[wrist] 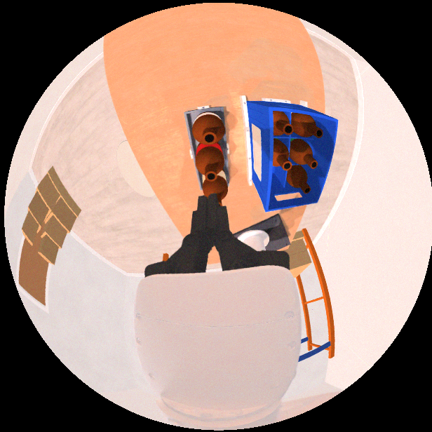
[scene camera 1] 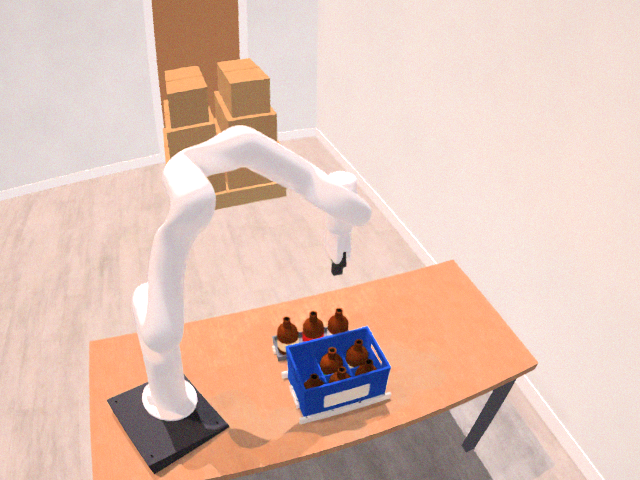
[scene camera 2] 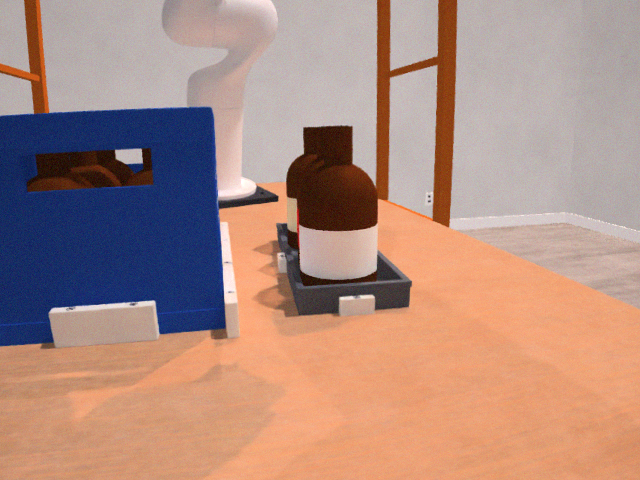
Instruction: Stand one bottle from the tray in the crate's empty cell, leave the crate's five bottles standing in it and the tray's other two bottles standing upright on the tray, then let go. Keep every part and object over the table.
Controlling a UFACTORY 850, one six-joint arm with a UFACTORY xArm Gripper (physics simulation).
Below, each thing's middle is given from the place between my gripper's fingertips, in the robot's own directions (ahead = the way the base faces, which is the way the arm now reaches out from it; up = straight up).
Labels:
Right now the white-labelled bottle (scene camera 2: 338,203) is 24 cm below my hand, 1 cm to the right of it and 1 cm ahead of it. Round my hand: red-labelled bottle (wrist: 209,161): 24 cm below, 7 cm behind, 2 cm to the left.

